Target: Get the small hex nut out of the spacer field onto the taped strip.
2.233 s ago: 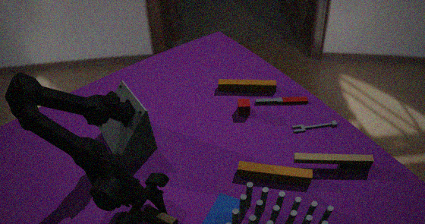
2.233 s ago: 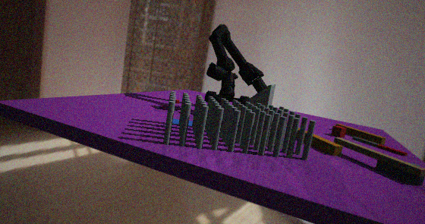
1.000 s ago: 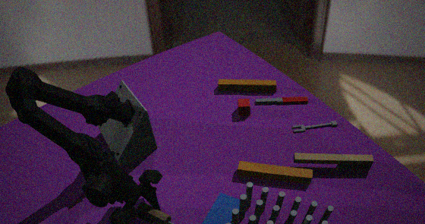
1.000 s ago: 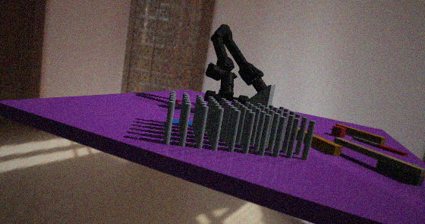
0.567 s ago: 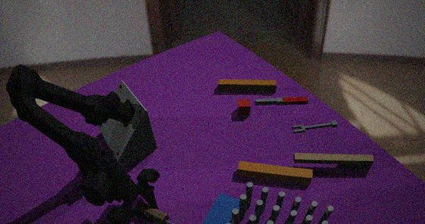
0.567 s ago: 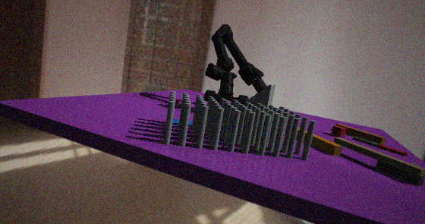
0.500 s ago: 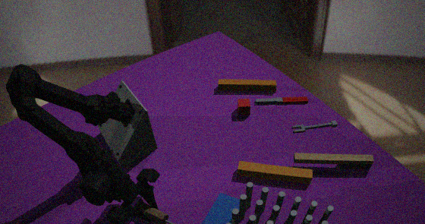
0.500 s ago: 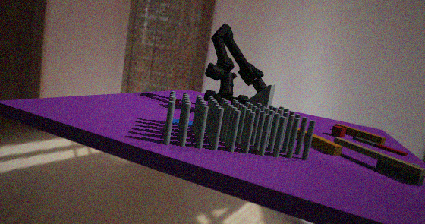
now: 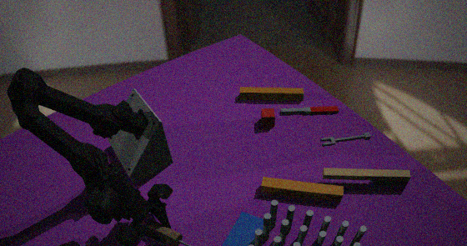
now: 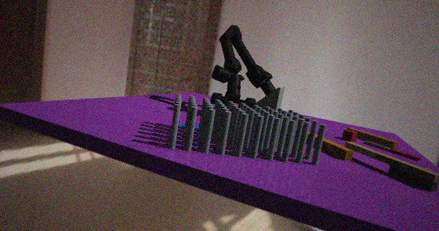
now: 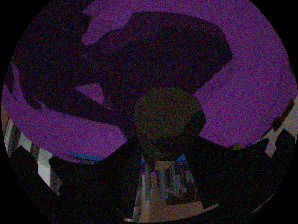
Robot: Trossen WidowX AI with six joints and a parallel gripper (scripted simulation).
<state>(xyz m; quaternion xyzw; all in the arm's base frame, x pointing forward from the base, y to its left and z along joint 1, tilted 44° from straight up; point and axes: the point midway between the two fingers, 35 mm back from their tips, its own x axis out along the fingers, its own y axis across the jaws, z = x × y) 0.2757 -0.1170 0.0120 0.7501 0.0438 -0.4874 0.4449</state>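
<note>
Right now my gripper tip is 90 mm past the small red thing and 290 mm to the left of it. Round my gripper tip: red block (190 mm behind, 460 mm to the left, 10 mm above); then blue taped strip (170 mm ahead, 50 mm to the left, 10 mm below); then thin rod (90 mm ahead, 50 mm to the left).
</note>
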